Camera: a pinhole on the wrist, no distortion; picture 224 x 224 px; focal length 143.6 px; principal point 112.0 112.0 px. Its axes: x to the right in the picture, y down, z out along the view. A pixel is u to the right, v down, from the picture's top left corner.
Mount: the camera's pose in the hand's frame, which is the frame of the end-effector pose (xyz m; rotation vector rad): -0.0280 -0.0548 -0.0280 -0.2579 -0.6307 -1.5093
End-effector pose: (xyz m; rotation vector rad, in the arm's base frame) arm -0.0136 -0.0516 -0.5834 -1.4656 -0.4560 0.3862
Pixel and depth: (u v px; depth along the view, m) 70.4 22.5 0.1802
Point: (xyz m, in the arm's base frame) -0.1955 -0.0792 -0.6673
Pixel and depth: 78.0 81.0 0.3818
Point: -0.2818 0.0527 -0.8021
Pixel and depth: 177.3 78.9 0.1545
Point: -0.1674 0.0029 -0.5489
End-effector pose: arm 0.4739 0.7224 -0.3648 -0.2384 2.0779 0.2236
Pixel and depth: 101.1 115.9 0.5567
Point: 0.8073 1.1051 -0.4293
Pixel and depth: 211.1 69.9 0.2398
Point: 0.7711 0.7270 -0.3480
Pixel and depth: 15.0 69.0 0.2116
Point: 0.5370 0.9137 -0.2689
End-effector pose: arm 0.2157 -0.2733 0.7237 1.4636 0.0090 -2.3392
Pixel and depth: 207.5 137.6 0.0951
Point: 0.1364 -0.2272 0.7846
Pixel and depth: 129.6 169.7 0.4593
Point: -0.1136 -0.5163 0.9061
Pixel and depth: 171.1 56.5 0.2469
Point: 0.1020 -0.2432 0.9735
